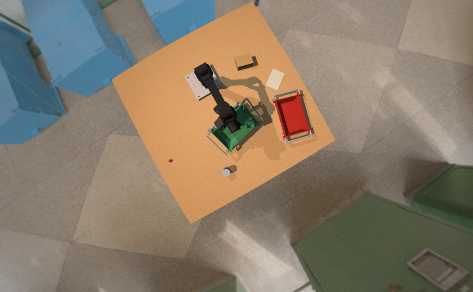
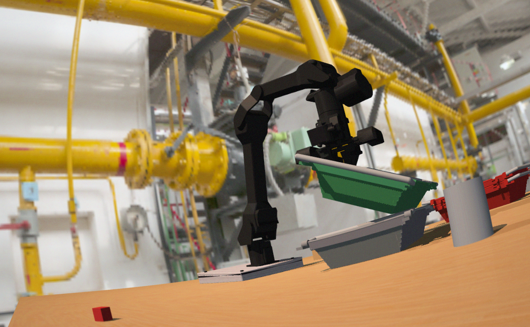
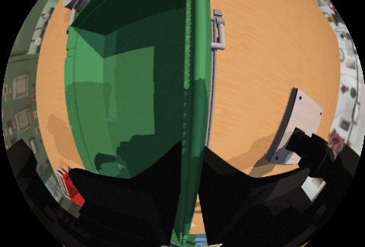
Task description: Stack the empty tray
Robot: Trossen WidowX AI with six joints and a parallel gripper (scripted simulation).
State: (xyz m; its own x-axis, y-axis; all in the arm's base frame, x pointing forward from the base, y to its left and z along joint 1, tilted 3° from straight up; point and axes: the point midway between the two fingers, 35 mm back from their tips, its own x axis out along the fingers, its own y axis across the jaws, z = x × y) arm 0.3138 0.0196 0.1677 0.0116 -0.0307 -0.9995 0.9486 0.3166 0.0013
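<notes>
Right now my gripper tip is 8 cm short of the green tray, 3 cm to the right of it and 1 cm above it. From my gripper tip the other things lie so: cardboard box (36 cm behind, 29 cm to the left, 12 cm below); then grey cylinder (32 cm ahead, 16 cm to the right, 11 cm below); then beige card (46 cm to the left, 15 cm behind, 14 cm below).
</notes>
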